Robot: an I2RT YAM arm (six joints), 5 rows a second.
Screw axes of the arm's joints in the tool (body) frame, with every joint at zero. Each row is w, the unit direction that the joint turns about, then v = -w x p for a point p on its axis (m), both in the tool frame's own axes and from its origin. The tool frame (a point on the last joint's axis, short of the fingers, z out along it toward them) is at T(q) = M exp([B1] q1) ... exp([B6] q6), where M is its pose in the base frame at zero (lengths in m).
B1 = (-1, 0, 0, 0, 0.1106, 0)
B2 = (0, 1, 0, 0.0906, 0, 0.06)
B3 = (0, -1, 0, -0.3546, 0, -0.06)
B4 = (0, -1, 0, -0.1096, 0, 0)
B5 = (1, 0, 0, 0, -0.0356, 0)
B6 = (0, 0, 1, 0, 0, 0)
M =
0 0 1 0.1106
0 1 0 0
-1 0 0 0.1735
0 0 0 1
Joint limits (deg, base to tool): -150..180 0..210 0..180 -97..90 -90..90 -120..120
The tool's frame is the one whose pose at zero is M.
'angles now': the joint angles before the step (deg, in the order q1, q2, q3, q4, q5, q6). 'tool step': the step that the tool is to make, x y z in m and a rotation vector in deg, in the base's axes. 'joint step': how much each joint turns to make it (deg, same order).
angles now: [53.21, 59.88, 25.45, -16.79, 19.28, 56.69]
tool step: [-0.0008, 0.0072, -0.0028, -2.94, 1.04, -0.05]
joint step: [1.75, 3.12, 1.60, -1.81, 1.79, 0.96]
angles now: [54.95, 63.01, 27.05, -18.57, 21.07, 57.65]
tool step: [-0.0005, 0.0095, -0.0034, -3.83, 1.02, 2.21]
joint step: [1.79, 3.74, 1.91, -1.48, 0.85, -1.15]
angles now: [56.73, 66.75, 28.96, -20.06, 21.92, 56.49]
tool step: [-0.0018, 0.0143, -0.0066, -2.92, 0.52, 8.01]
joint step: [2.17, 4.03, 0.93, 2.46, -2.13, -5.94]
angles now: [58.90, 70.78, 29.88, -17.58, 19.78, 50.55]
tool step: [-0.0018, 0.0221, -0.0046, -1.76, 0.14, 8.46]
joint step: [2.87, 5.31, 2.38, 3.07, -2.29, -5.44]
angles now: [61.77, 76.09, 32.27, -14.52, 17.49, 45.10]
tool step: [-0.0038, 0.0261, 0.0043, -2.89, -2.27, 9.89]
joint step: [3.48, 4.47, 4.36, 0.77, -0.58, -7.53]
